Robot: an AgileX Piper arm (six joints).
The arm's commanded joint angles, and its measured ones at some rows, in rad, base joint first. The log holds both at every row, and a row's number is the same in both.
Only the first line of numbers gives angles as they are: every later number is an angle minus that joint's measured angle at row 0.
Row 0, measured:
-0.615, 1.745, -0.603, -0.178, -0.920, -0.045
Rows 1 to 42, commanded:
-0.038, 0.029, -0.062, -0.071, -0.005, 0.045
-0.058, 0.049, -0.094, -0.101, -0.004, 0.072
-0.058, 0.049, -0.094, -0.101, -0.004, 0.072
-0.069, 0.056, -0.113, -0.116, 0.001, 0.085
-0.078, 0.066, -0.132, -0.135, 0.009, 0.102
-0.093, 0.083, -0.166, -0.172, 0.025, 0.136
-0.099, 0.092, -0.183, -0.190, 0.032, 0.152
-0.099, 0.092, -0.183, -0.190, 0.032, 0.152
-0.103, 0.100, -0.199, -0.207, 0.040, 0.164
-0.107, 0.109, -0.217, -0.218, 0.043, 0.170
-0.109, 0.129, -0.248, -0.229, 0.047, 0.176
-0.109, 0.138, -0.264, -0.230, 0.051, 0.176
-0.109, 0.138, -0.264, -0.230, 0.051, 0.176
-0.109, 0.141, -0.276, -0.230, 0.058, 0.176
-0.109, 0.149, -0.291, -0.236, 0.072, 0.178
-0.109, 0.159, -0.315, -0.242, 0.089, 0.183
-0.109, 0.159, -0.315, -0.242, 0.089, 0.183
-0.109, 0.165, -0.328, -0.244, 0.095, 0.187
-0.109, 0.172, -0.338, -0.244, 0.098, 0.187
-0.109, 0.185, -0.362, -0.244, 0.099, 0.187
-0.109, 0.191, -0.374, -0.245, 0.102, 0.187
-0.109, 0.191, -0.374, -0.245, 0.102, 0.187
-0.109, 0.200, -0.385, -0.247, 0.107, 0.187
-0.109, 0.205, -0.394, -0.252, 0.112, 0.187
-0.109, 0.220, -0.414, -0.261, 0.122, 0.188
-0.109, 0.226, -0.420, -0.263, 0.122, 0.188
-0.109, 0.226, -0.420, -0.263, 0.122, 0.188
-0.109, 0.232, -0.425, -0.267, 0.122, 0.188
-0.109, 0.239, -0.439, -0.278, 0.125, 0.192
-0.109, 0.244, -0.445, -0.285, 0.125, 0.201
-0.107, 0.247, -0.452, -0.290, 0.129, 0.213
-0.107, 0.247, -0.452, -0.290, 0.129, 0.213
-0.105, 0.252, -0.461, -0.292, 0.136, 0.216
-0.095, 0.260, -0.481, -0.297, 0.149, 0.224
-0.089, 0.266, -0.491, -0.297, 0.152, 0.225
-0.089, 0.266, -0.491, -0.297, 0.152, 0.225
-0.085, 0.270, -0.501, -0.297, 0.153, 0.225
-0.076, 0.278, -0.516, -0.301, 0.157, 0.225
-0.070, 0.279, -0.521, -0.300, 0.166, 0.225
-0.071, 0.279, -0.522, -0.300, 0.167, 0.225
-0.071, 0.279, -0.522, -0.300, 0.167, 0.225
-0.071, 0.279, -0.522, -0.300, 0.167, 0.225
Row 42, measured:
-0.110, 0.272, -0.493, -0.225, 0.213, 0.226
